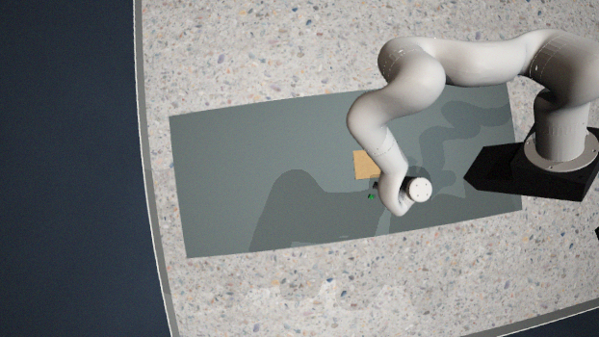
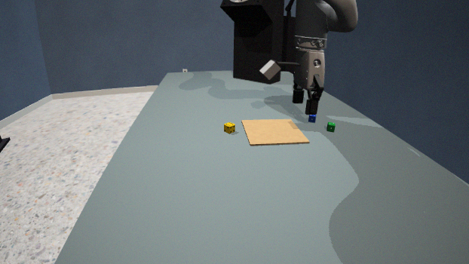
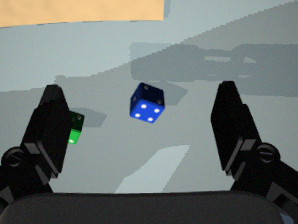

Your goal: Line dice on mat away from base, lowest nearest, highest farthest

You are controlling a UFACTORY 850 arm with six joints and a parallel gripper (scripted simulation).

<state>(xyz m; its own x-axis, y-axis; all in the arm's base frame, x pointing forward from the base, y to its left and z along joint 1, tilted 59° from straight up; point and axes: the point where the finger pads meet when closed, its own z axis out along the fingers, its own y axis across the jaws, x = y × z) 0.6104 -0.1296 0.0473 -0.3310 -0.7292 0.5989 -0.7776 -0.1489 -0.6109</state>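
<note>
My gripper is now 1 cm short of the blue die, 3 cm to the right of it and 4 cm above it. From my hand the other things lie so: tan mat 1 cm ahead, 12 cm to the right, 5 cm below; then yellow die 4 cm behind, 21 cm to the right, 4 cm below; then green die 8 cm ahead, 3 cm to the left, 4 cm below.
</note>
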